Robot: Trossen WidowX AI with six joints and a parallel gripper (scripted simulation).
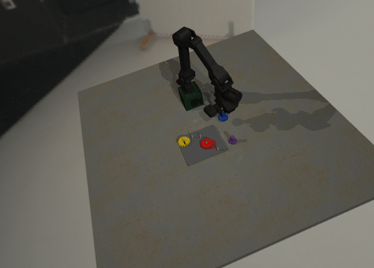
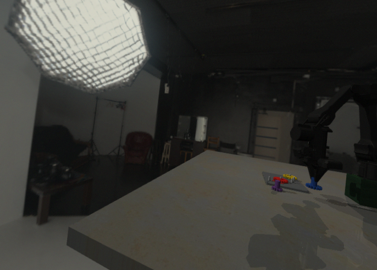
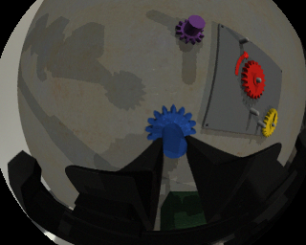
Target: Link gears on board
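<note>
The red gear lies 10 cm ahead of my gripper tip, 13 cm to the right of it and 6 cm below it. From my gripper tip the other things lie so: purple gear: 13 cm ahead, 6 cm below; red arrow: 11 cm ahead, 10 cm to the right, 6 cm below; blue gear: 1 cm below.
</note>
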